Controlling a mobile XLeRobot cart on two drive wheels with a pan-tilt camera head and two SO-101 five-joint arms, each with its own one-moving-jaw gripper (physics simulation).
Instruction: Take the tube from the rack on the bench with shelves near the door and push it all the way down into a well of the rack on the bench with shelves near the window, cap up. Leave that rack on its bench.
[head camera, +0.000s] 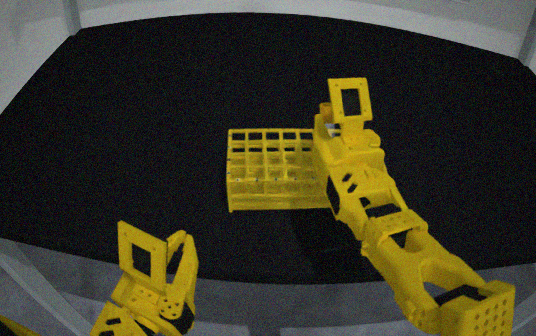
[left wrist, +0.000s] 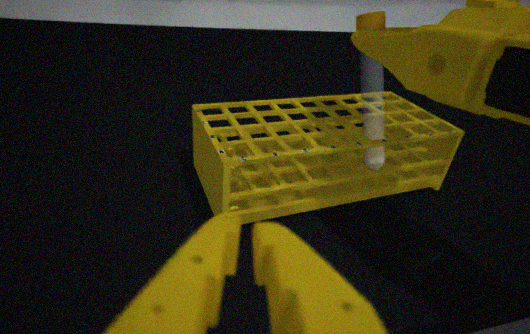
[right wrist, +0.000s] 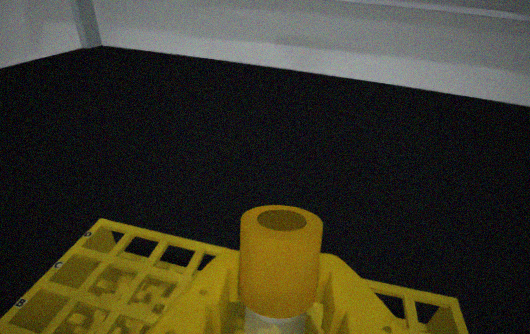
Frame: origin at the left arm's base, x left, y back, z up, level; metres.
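Seen in the pictures: left hand, its tool point: (head camera: 183, 236) (left wrist: 239, 236); right hand, its tool point: (head camera: 320, 117) (left wrist: 360, 37) (right wrist: 240, 269).
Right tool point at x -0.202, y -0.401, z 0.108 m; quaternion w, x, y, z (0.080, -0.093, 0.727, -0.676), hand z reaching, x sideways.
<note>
A point is followed by its place in that frame.
A yellow rack (head camera: 277, 201) {z -0.005, x -0.159, y -0.373 m} (left wrist: 207, 160) {z 0.022, x -0.097, y -0.398 m} (right wrist: 112, 222) {z 0.044, x -0.102, y -0.448 m} stands on a black bench top. A clear tube (left wrist: 372, 80) {z 0.083, x -0.210, y -0.387 m} with an orange cap (head camera: 325, 109) {z 0.122, x -0.206, y -0.399 m} (left wrist: 370, 21) {z 0.118, x -0.205, y -0.399 m} (right wrist: 281, 270) {z 0.118, x -0.213, y -0.397 m} is upright, cap up. Its lower part is inside the rack, with the rounded bottom visible through the rack's side and the cap well above the rack top; which well it is in I cannot tell. My right gripper (head camera: 329, 129) {z 0.108, x -0.202, y -0.401 m} (left wrist: 367, 42) is shut on the tube just below the cap. My left gripper (head camera: 181, 235) (left wrist: 246, 226) {z 0.105, x -0.076, y -0.237 m} is shut and empty, apart from the rack, toward its near left side.
The black bench top (head camera: 150, 90) {z -0.013, x 0.083, y -0.630 m} (left wrist: 90, 125) {z -0.013, x -0.003, y -0.539 m} (right wrist: 300, 150) {z -0.013, x -0.175, y -0.670 m} extends around the rack. A pale wall strip (head camera: 280, 20) (left wrist: 175, 17) {z -0.006, x -0.138, y -1.092 m} (right wrist: 300, 55) {z 0.007, x -0.085, y -1.094 m} runs behind it. Grey posts (head camera: 71, 17) {z 0.052, x 0.476, y -0.986 m} (right wrist: 86, 22) {z 0.051, x 0.475, y -0.998 m} stand at its back corners. My right arm crosses the rack's right part in the head view.
</note>
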